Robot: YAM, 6 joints.
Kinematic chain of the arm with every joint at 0, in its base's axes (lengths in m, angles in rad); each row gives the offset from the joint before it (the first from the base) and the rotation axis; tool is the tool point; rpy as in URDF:
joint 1: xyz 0 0 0.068 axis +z
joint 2: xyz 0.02 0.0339 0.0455 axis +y
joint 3: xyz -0.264 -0.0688 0 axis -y
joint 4: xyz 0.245 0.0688 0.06 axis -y
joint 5: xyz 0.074 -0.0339 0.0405 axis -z
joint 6: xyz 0.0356 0 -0.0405 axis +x
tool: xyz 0 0 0 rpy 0 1.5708 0
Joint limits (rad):
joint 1: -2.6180..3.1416
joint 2: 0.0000..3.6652
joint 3: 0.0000..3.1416
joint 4: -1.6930..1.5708
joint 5: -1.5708..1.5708
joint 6: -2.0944..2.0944
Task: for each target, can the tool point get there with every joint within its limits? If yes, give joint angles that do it. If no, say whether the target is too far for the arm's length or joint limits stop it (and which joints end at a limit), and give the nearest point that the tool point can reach.
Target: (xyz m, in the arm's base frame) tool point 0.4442 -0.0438 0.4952
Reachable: yes | joints -0.1469 2.0345 2.0597 0.8643 -0.6568 -0.7608
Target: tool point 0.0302 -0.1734 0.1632
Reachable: yes | joints -1.2642 1.0944 0.4768 -0.5339 0.7220 -1.0352
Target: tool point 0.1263 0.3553 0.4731
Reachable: yes | joints 1.2569 1.7517 2.1030 -0.7376 0.2977 0.4205
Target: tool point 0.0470 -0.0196 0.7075
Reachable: yes | joints 2.1640 1.5250 2.8347 0.8806 0.9074 -0.7277
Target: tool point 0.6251 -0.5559 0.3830
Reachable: no: too far | nearest point 0.4590 -0.4082 0.3097 | short by 0.234 m
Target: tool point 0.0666 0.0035 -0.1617
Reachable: yes | joints -0.4439 3.2380 0.8124 -0.2090 -1.1055 1.5692
